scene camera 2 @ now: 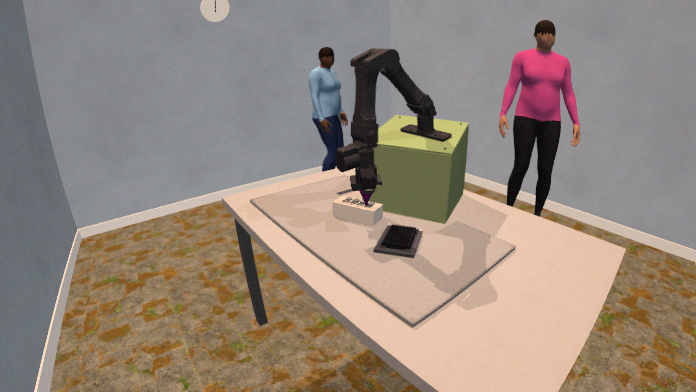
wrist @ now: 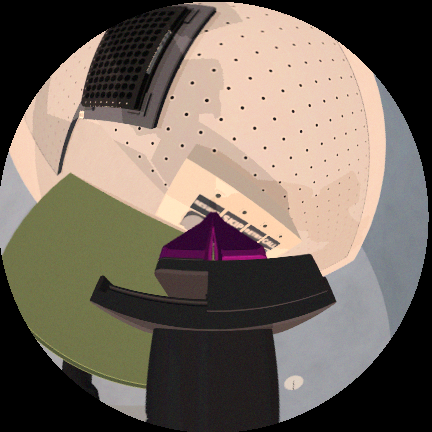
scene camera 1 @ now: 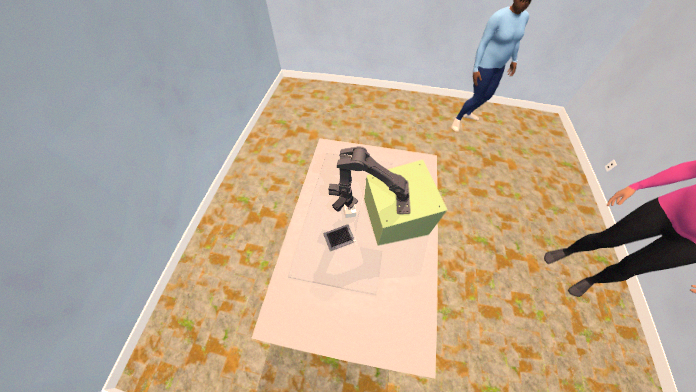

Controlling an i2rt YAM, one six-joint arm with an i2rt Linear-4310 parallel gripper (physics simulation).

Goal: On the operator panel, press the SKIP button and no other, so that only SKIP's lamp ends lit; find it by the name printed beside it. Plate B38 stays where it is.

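The cream operator panel stands beside the green block. In the wrist view its labels read RESUME, SKIP, RETRY and CALL. A grey button shows by RESUME; the SKIP button is hidden behind the fingers. The small lamps by the labels, such as SKIP's lamp, look dark. My gripper is shut and empty, its purple tips at the panel's top beside the SKIP label; contact cannot be told. The black plate sits in a grey holder; its name is unreadable.
The green block carries the arm base, close beside the panel. A perforated board lies under panel and plate on the table. Two people stand beyond the table.
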